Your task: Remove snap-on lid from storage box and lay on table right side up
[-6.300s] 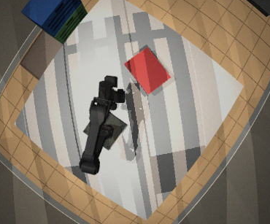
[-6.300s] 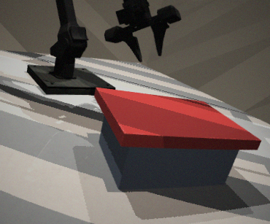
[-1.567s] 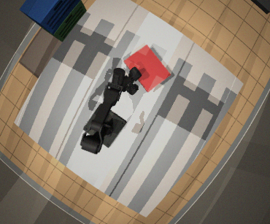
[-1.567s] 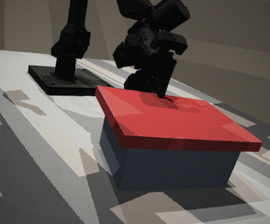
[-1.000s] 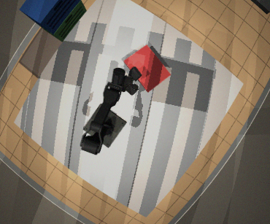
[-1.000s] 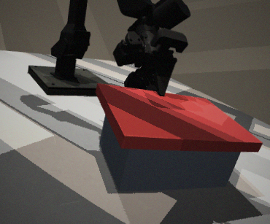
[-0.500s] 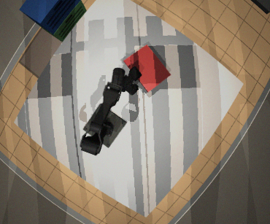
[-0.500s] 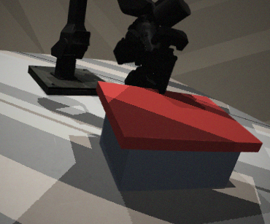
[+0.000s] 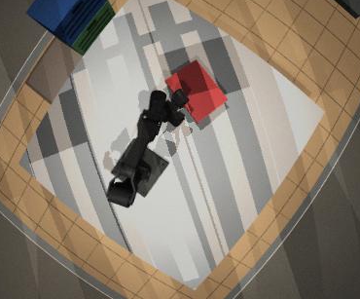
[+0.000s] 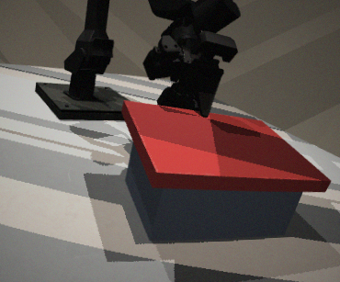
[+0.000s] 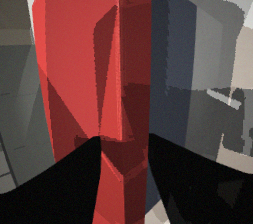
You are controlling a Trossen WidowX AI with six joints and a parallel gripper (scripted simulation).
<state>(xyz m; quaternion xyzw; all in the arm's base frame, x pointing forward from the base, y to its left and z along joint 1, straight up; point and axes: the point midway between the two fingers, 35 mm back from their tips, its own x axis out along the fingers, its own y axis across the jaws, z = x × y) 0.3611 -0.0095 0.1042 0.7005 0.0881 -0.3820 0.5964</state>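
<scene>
Now: gripper tip 70 mm short of the red lid and 30 mm to the left of it. The rest, counted from my gripper tip: blue-grey storage box (70 mm ahead, 60 mm below, 30 mm to the right).
</scene>
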